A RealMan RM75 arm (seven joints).
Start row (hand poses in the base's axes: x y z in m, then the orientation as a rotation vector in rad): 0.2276 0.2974 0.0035 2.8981 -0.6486 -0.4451
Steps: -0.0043 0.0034 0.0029 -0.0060 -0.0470 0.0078; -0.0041 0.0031 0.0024 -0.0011 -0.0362 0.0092; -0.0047 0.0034 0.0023 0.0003 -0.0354 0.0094; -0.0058 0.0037 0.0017 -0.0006 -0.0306 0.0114; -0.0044 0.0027 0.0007 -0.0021 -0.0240 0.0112; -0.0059 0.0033 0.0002 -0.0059 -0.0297 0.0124; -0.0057 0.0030 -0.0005 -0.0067 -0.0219 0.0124; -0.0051 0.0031 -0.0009 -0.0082 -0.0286 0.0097
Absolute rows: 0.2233 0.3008 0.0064 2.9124 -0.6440 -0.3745; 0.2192 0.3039 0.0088 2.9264 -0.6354 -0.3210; 0.2145 0.3073 0.0111 2.9406 -0.6262 -0.2689; 0.2087 0.3110 0.0128 2.9521 -0.6132 -0.2229; 0.2043 0.3137 0.0135 2.9595 -0.5994 -0.1859; 0.1984 0.3170 0.0137 2.9645 -0.5840 -0.1390; 0.1927 0.3200 0.0132 2.9662 -0.5675 -0.1034; 0.1876 0.3231 0.0123 2.9667 -0.5556 -0.0577
